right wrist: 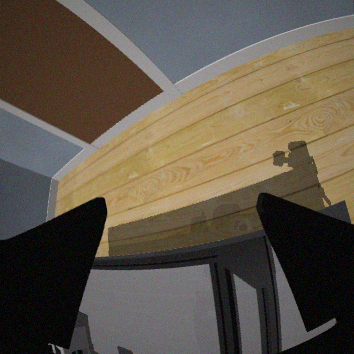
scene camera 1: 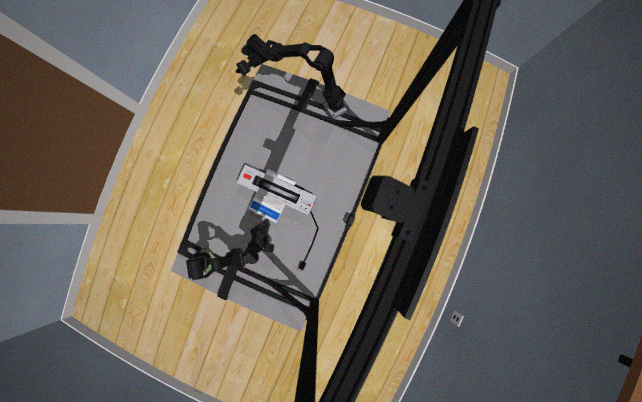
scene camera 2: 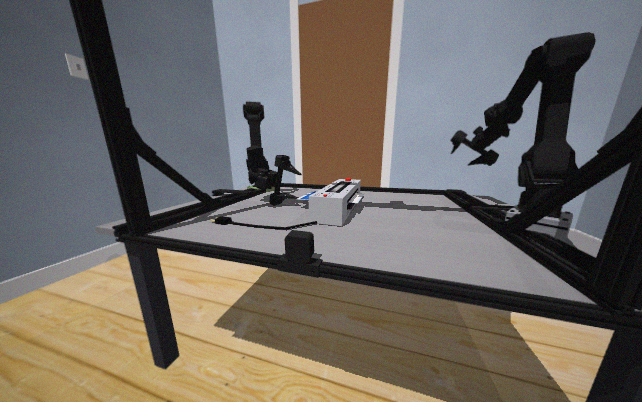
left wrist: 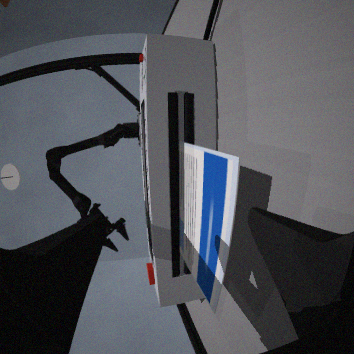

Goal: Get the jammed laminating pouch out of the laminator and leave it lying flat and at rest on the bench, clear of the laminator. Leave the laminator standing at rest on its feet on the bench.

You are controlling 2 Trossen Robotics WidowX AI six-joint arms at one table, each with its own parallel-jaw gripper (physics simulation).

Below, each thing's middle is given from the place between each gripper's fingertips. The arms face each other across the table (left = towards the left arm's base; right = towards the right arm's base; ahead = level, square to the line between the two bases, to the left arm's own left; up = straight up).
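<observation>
My left hand is 70 mm short of the blue-and-white pouch [scene camera 1: 271, 209], 100 mm to the left of it and 40 mm above it.
My right gripper is 37 cm to the right of the blue-and-white pouch, 51 cm past it and 12 cm above it. Going by its middle, the blue-and-white pouch is nearer to my left hand than to my right gripper.
</observation>
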